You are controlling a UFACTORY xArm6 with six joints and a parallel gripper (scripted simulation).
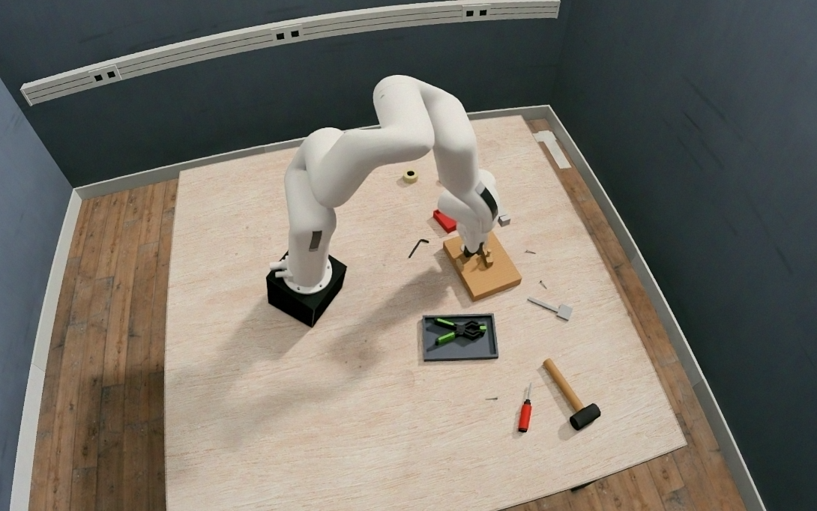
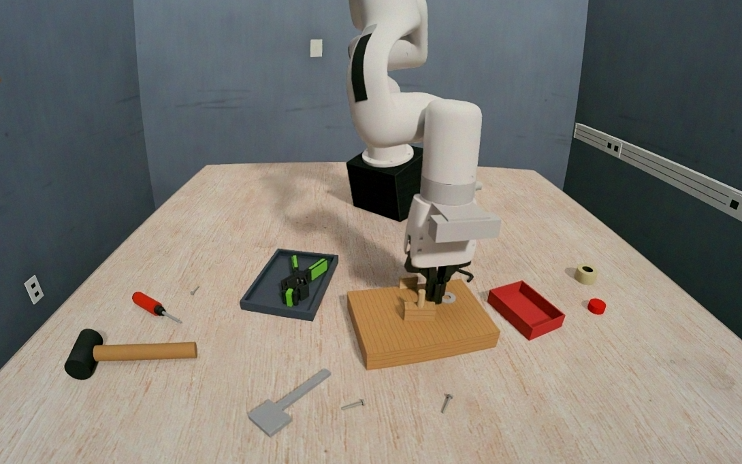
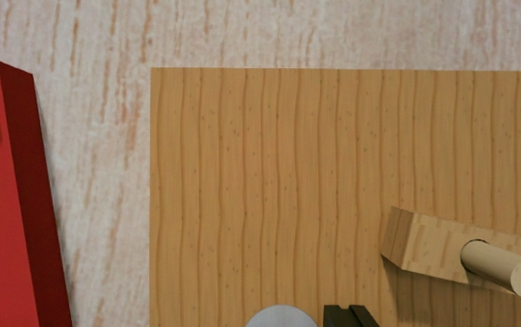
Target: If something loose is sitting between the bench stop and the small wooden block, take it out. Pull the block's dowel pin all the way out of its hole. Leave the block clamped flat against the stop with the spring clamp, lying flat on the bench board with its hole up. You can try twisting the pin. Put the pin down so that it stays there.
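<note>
Now: the dowel pin 40 mm ahead of my hand, 30 mm to the right of it and 10 mm above it. The rest, counted from my hand: small wooden block (40 mm ahead, 30 mm to the right, 10 mm below); then hex key (120 mm behind, 90 mm to the left, 50 mm below); then washer (20 mm to the left, 20 mm below).
</note>
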